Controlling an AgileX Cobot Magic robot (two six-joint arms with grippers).
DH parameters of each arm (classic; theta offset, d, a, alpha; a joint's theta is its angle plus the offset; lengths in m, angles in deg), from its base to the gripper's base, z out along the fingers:
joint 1: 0 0.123 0 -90
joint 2: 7.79 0 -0.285 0
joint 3: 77.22 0 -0.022 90
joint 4: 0 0.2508 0 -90
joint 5: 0 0 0.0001 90
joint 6: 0 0.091 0 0
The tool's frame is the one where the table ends.
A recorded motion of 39 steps. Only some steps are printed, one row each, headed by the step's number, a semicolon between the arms.
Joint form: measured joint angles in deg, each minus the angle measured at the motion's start. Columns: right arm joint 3, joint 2, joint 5, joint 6, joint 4, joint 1; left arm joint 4, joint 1, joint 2, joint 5, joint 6, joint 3.
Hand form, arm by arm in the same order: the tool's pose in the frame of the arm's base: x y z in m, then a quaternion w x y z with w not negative. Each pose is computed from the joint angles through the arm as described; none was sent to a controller.
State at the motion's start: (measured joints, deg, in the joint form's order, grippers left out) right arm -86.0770 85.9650 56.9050 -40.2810 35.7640 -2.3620; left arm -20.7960 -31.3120 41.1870 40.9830 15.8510 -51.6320
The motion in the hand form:
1: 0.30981 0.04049 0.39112 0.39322 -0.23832 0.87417 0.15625; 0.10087 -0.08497 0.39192 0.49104 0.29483 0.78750 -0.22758
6: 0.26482 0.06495 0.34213 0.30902 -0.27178 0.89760 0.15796; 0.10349 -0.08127 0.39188 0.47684 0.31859 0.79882 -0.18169
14: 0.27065 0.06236 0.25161 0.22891 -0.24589 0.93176 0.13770; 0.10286 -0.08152 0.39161 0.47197 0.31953 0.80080 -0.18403
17: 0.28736 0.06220 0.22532 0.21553 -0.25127 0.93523 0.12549; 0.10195 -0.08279 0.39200 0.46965 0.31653 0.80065 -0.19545
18: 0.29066 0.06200 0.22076 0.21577 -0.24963 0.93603 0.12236; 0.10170 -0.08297 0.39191 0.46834 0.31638 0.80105 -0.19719
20: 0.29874 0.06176 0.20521 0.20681 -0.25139 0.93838 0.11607; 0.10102 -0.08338 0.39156 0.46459 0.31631 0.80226 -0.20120
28: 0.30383 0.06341 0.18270 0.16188 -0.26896 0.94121 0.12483; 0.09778 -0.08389 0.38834 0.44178 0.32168 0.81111 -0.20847
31: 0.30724 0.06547 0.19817 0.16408 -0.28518 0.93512 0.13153; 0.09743 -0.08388 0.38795 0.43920 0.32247 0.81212 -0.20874
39: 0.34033 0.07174 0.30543 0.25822 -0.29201 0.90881 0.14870; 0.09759 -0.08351 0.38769 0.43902 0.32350 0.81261 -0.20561
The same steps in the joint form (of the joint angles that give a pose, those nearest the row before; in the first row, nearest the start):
1: 3.18 -2.59 -0.82 0.06 -1.76 2.03; 1.73 0.00 0.52 1.68 0.00 -1.02
6: 18.49 -9.43 -1.34 2.67 -6.83 8.49; 7.11 0.00 1.44 5.60 0.00 -2.65
14: 31.89 -3.64 -11.75 1.94 -8.61 9.25; 6.77 0.00 1.49 6.24 0.01 -2.76
17: 32.03 1.89 -15.83 -0.41 -8.62 9.24; 5.40 0.00 1.49 6.24 0.00 -2.76
18: 32.03 2.86 -16.91 -0.58 -8.61 9.24; 5.18 0.00 1.49 6.36 0.00 -2.77
20: 32.03 6.00 -19.06 -1.63 -8.61 9.24; 4.66 0.00 1.49 6.74 0.00 -2.76
28: 31.42 10.59 -17.24 -3.77 -8.62 9.25; 3.53 0.00 1.49 9.51 0.00 -2.76
31: 28.60 9.73 -13.46 -4.20 -9.03 9.24; 3.47 0.00 1.49 9.84 0.00 -2.76
39: 7.42 7.71 -1.15 0.27 -8.63 8.60; 3.83 0.00 1.49 9.95 0.00 -2.77

